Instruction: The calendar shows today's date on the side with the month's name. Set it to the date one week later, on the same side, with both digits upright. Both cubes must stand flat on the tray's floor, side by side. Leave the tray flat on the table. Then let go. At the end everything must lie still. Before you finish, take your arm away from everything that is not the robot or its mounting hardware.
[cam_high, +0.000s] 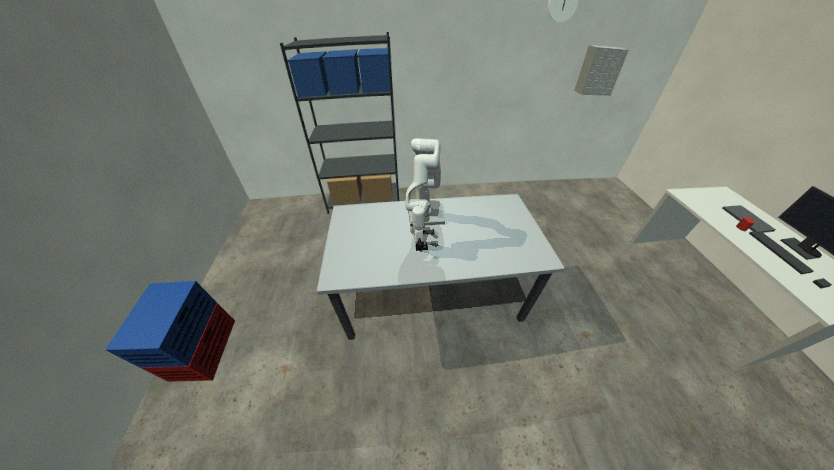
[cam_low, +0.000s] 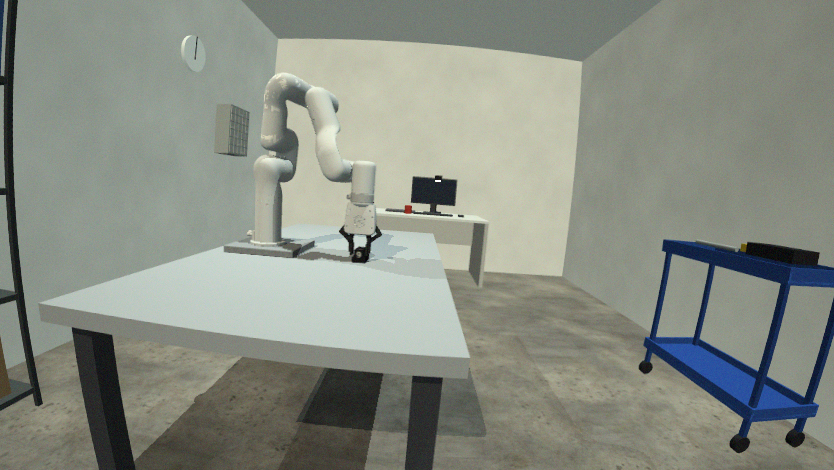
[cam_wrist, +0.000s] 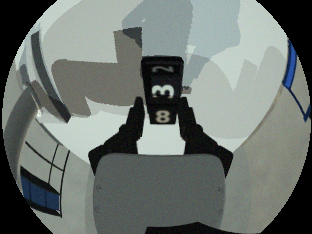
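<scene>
The cube lies 20 mm below my hand.
</scene>
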